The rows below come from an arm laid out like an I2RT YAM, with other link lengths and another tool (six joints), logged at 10 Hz.
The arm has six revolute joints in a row. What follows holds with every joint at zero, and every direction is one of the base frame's. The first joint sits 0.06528 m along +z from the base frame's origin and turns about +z. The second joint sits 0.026 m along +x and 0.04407 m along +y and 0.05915 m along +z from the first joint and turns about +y. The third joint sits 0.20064 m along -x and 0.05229 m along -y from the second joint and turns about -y. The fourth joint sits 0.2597 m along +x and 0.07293 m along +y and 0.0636 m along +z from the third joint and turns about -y. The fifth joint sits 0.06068 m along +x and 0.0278 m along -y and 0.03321 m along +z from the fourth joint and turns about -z. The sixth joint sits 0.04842 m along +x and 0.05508 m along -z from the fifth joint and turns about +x. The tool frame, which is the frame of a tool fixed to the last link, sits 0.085 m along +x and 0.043 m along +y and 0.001 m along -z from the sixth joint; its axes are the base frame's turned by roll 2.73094, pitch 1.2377 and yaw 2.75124 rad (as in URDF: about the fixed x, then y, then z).
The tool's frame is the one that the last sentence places.
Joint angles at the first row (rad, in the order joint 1, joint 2, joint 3, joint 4, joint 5, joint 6):
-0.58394 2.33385 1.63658 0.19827 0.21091 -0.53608
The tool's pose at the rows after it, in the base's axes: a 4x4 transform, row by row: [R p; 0 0 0 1], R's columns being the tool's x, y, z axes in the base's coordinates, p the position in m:
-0.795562 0.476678 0.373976 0.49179; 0.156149 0.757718 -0.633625 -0.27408; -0.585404 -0.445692 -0.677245 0.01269; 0 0 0 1
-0.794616 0.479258 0.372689 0.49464; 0.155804 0.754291 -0.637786 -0.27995; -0.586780 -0.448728 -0.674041 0.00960; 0 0 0 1
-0.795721 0.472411 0.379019 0.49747; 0.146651 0.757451 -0.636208 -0.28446; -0.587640 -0.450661 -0.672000 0.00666; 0 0 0 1
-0.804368 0.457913 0.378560 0.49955; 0.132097 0.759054 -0.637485 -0.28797; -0.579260 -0.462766 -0.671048 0.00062; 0 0 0 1
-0.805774 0.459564 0.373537 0.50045; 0.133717 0.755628 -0.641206 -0.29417; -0.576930 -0.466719 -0.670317 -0.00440; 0 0 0 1
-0.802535 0.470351 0.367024 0.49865; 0.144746 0.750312 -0.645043 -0.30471; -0.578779 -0.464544 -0.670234 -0.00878; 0 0 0 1
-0.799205 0.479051 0.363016 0.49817; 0.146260 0.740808 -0.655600 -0.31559; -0.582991 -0.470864 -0.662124 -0.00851; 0 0 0 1
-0.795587 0.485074 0.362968 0.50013; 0.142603 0.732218 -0.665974 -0.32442; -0.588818 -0.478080 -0.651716 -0.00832; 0 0 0 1
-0.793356 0.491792 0.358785 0.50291; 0.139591 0.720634 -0.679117 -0.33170; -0.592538 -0.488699 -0.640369 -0.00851; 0 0 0 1
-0.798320 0.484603 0.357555 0.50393; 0.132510 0.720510 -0.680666 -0.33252; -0.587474 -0.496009 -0.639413 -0.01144; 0 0 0 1
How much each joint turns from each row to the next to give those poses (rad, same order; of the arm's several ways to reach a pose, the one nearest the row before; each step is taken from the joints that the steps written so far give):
-0.00294 0.02725 0.02667 -0.00038 0.00232 -0.00854
-0.00592 0.03183 0.03603 -0.00003 -0.00106 -0.00444
-0.00653 0.02879 0.03280 0.00001 -0.01302 -0.00959
-0.00396 0.03296 0.03184 0.00004 -0.00742 -0.02011
-0.00796 0.03179 0.03230 -0.00041 -0.00109 -0.00585
-0.01793 0.02998 0.03090 0.00040 -0.00577 -0.00020
-0.01561 0.02411 0.03587 -0.00119 -0.00227 -0.00874
-0.00971 0.02986 0.04366 -0.00037 -0.00083 -0.00888
-0.00456 0.03151 0.04571 -0.00139 0.00817 -0.00885
0.00027 0.01531 0.01574 -0.00108 -0.00050 -0.00998

